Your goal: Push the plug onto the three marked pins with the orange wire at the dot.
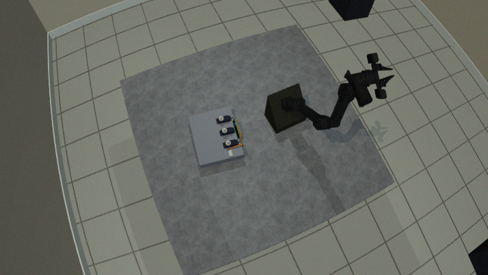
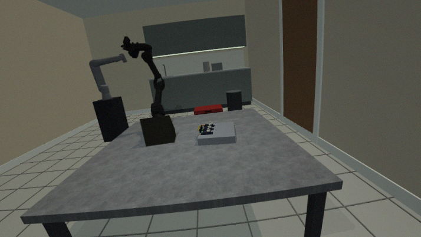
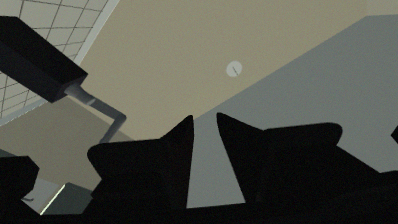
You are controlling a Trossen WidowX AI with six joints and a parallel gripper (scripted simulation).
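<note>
Now: gripper tip 650 mm above the blue band, 570 mm short of it and 310 mm to the left of it. Also, from my gripper tip: grey printed holder (730 mm ahead, 690 mm below, 300 mm to the right).
</note>
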